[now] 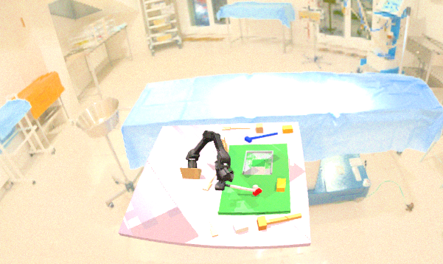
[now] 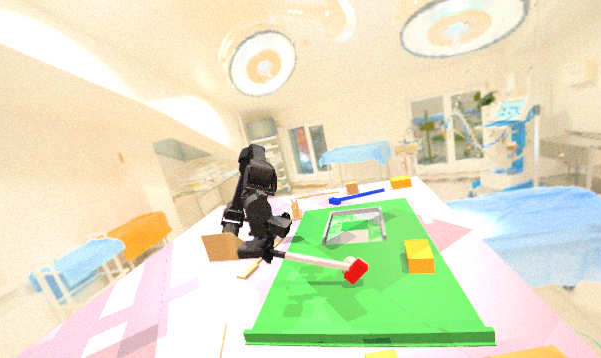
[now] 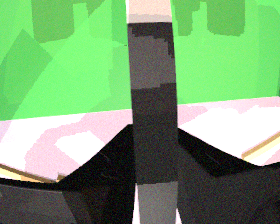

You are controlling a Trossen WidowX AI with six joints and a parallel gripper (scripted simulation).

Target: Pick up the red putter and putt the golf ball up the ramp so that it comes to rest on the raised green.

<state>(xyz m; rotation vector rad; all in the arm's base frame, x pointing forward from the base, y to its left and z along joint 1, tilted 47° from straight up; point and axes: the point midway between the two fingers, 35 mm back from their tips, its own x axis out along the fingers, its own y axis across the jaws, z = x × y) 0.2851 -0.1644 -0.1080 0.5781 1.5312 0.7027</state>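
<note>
My gripper tip is now 120 mm short of the red putter, 10 mm to the right of it and 10 mm above it. Round my gripper tip: green mat: 210 mm to the left, 200 mm ahead, 90 mm below; white golf ball: 200 mm ahead, 70 mm to the left, 60 mm below; blue putter: 660 mm to the left, 180 mm ahead, 70 mm below.
</note>
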